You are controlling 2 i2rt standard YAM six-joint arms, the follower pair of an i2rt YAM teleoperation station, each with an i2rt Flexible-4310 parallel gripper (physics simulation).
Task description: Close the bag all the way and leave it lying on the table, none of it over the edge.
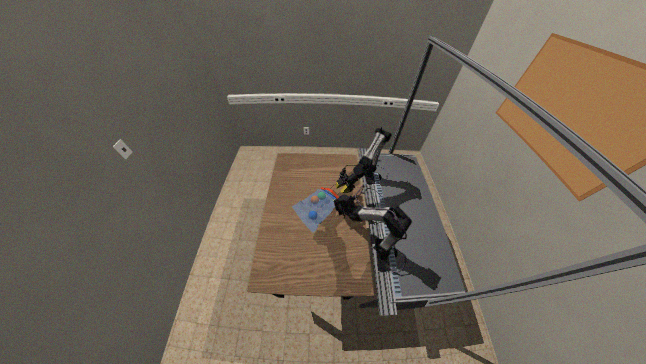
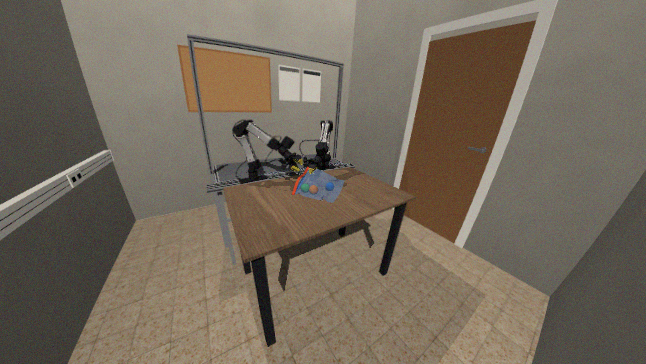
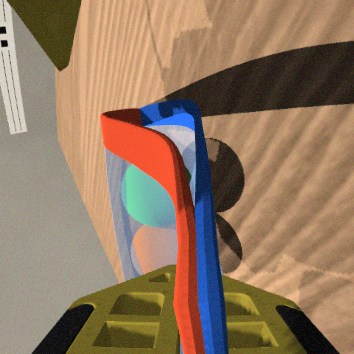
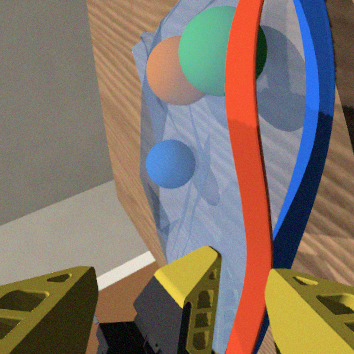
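A clear bluish bag (image 1: 301,209) (image 2: 320,179) (image 4: 200,130) lies on the table with a green ball (image 1: 321,195) (image 2: 305,187) (image 3: 145,195) (image 4: 207,50), an orange ball (image 1: 314,199) (image 2: 313,189) (image 3: 154,245) (image 4: 167,70) and a blue ball (image 1: 313,214) (image 2: 330,186) (image 4: 170,164) inside. Its mouth has a red strip (image 3: 150,152) (image 4: 242,120) and a blue strip (image 3: 204,220) (image 4: 322,80). My left gripper (image 3: 182,276) is shut on both strips near one end; beyond it they bow apart. My right gripper (image 1: 342,188) is open, over the mouth, the left fingers showing between its fingers.
The wooden table (image 1: 305,265) (image 2: 270,215) extends around the bag. The metal rail (image 1: 384,285) runs along the table's robot side. Both arms are close together near the bag's mouth. A door (image 2: 465,125) and a corkboard (image 1: 590,110) (image 2: 230,82) are beyond the table.
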